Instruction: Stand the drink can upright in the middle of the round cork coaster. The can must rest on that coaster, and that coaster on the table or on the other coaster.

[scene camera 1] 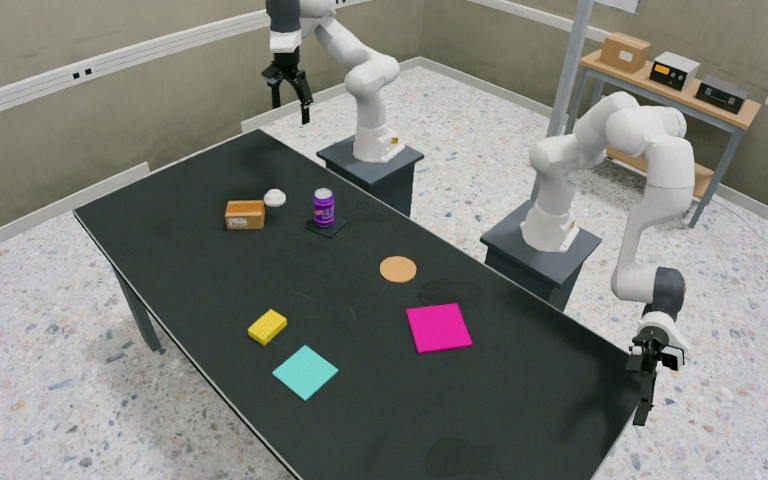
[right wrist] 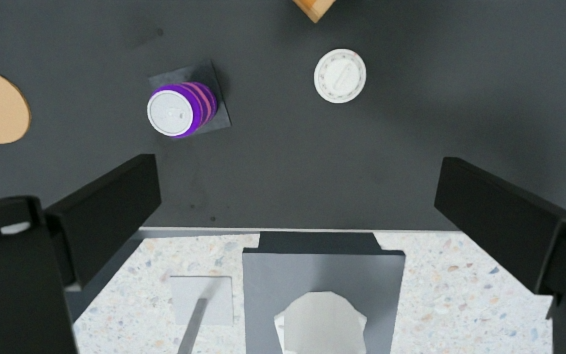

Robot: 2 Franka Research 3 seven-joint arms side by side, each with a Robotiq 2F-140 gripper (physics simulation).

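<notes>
The purple drink can (scene camera 1: 323,208) (right wrist: 204,107) stands upright on a dark square coaster (scene camera 1: 331,232) (right wrist: 222,117). The round cork coaster (scene camera 1: 398,269) lies flat on the black table, apart from the can, to its lower right in the scene view; part of this coaster (right wrist: 12,112) shows at the left edge of the right wrist view. My right gripper (scene camera 1: 291,113) (right wrist: 298,180) is open and empty, high near the table's far end, off to the upper left of the can in the scene view. My left gripper (scene camera 1: 640,418) hangs at the table's right edge; its fingers overlap, so their gap is hidden.
A white round object (scene camera 1: 274,197) (right wrist: 340,76) and an orange-brown box (scene camera 1: 244,215) (right wrist: 316,9) are left of the can in the scene view. A magenta square (scene camera 1: 438,328), a yellow sponge (scene camera 1: 267,326) and a turquoise square (scene camera 1: 305,372) lie on the table (scene camera 1: 186,249).
</notes>
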